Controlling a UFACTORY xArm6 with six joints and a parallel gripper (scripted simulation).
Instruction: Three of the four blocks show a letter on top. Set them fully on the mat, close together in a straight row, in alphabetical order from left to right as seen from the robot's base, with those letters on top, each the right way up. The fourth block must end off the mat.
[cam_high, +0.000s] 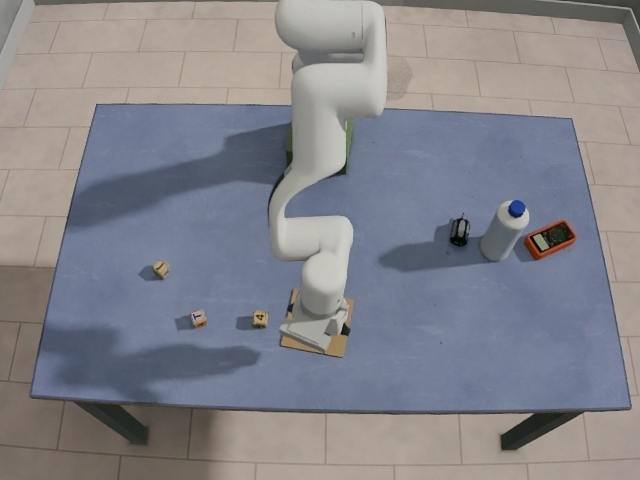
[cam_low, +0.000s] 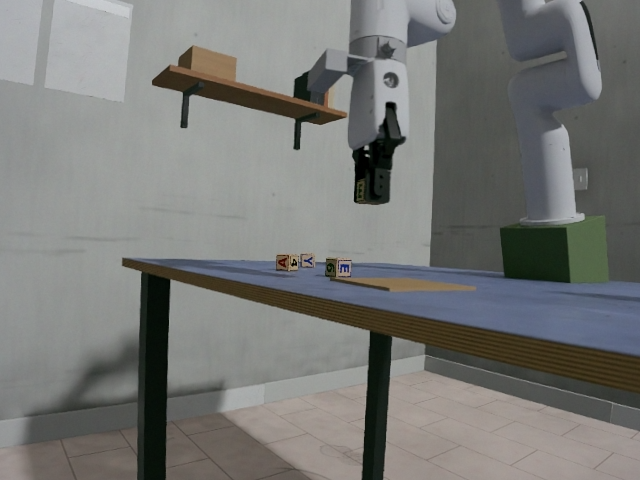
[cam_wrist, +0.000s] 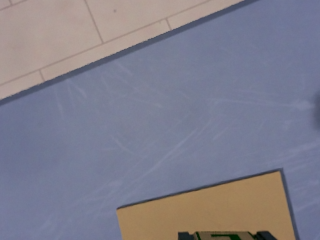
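The tan mat lies 60 mm behind my hand, 10 mm to the left of it and 120 mm below it. Also, from my hand: black object 250 mm behind, 380 mm to the left, 110 mm below; wooden block 10 mm below; orange multimeter 200 mm behind, 610 mm to the left, 110 mm below.
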